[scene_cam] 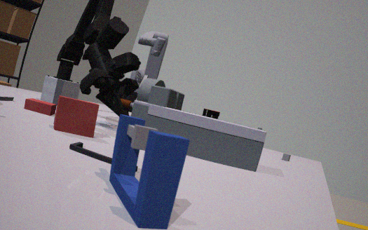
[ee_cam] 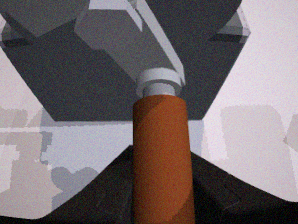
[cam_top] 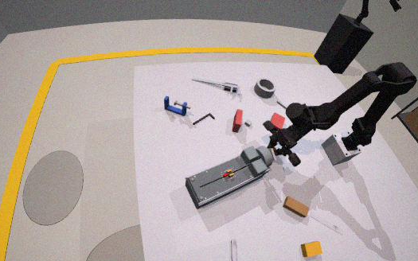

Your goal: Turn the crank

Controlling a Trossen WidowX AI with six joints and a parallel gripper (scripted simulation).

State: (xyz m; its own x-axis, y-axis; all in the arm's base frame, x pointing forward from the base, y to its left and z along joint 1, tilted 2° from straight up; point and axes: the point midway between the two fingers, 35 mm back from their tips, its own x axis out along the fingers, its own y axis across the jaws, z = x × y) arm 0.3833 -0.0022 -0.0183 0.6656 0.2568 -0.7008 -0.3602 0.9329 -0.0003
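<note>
Right now my gripper tip is 17 cm short of the red pointer, 7 cm to the right of it and 5 cm below it. Round my gripper tip: crank handle 2 cm behind, 1 cm to the right, 3 cm above; then tan block 9 cm behind, 19 cm to the left, 2 cm below; then black hex key 18 cm ahead, 20 cm to the right, 3 cm below.
</note>
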